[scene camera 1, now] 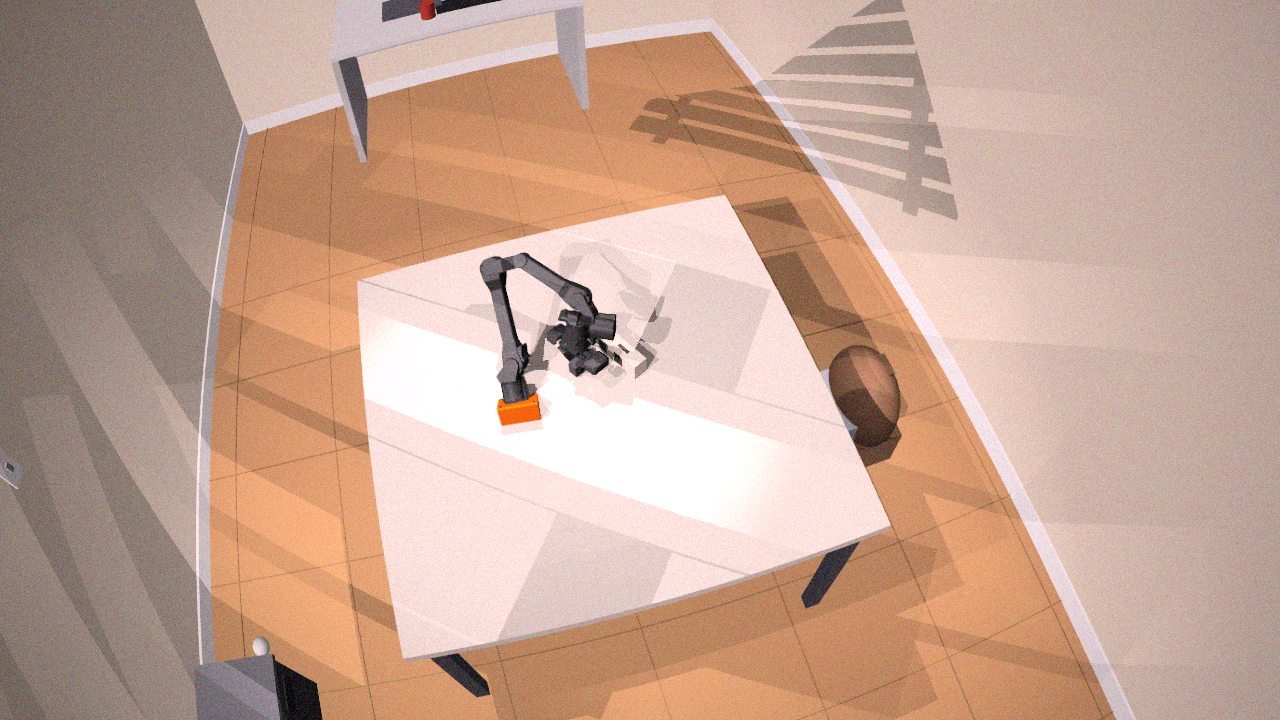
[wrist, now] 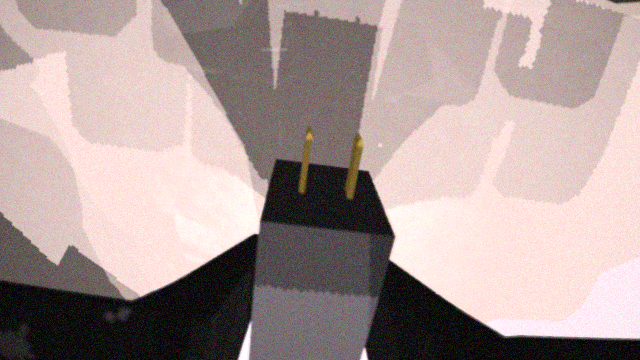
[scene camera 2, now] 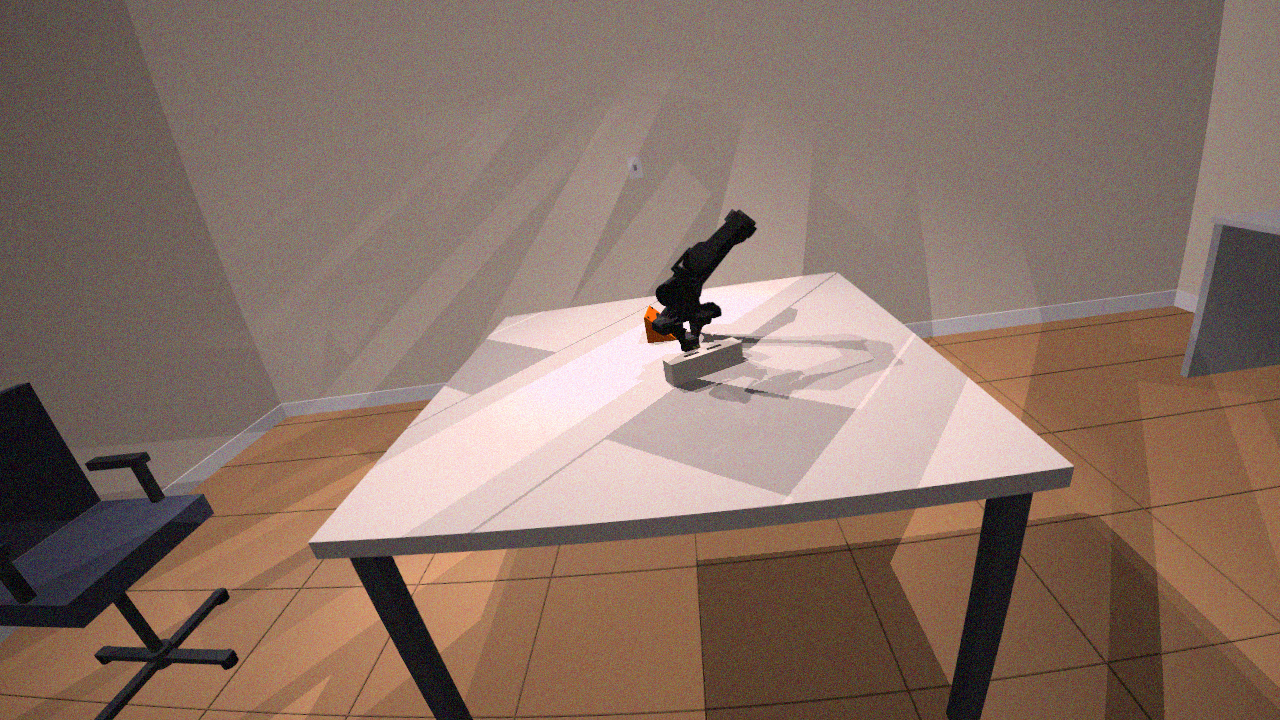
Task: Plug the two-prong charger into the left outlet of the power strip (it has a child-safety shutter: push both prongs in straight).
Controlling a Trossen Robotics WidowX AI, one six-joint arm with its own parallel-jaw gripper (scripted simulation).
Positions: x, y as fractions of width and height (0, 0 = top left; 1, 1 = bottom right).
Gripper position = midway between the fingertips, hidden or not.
Observation:
My gripper (wrist: 0.49, 0.70) carries a dark grey charger (wrist: 0.51, 0.67).

